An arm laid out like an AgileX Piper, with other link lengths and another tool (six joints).
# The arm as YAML. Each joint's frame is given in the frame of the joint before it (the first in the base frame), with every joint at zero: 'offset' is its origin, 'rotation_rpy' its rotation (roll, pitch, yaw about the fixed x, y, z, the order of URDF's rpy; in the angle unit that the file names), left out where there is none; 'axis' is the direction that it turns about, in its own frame. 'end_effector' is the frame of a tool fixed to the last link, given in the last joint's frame.
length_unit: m
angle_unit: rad
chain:
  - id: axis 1
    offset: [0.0, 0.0, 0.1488]
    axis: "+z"
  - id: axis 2
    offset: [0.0, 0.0, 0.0]
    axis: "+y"
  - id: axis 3
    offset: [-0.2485, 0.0, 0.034]
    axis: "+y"
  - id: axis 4
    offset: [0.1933, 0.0, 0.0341]
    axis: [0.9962, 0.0, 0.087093]
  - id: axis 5
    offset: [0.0, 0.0, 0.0]
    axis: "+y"
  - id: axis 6
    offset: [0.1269, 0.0, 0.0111]
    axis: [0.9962, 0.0, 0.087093]
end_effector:
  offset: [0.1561, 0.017, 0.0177]
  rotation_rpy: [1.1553, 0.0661, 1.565]
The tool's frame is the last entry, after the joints.
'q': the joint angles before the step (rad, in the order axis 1, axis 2, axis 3, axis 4, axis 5, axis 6). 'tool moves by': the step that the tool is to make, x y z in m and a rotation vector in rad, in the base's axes. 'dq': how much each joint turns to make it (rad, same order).
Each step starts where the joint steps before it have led.
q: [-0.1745 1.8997 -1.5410 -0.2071 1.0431 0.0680]
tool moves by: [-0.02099 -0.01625 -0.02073 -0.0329 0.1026 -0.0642]
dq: [-0.0057 0.0595 -0.0086 -0.0628 0.0598 0.0662]
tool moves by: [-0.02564 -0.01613 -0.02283 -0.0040 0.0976 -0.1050]
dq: [-0.0339 0.0638 0.0019 -0.0271 0.0489 0.0703]
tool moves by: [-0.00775 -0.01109 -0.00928 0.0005 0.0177 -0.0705]
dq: [-0.0320 0.0281 0.0000 -0.0053 0.0006 0.0420]
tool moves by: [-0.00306 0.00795 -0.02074 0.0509 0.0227 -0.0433]
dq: [-0.0149 0.0541 0.0000 0.0461 -0.0168 0.0132]
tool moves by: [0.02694 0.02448 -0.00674 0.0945 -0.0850 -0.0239]
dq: [-0.0036 0.0215 -0.0216 0.1211 -0.0628 -0.0240]
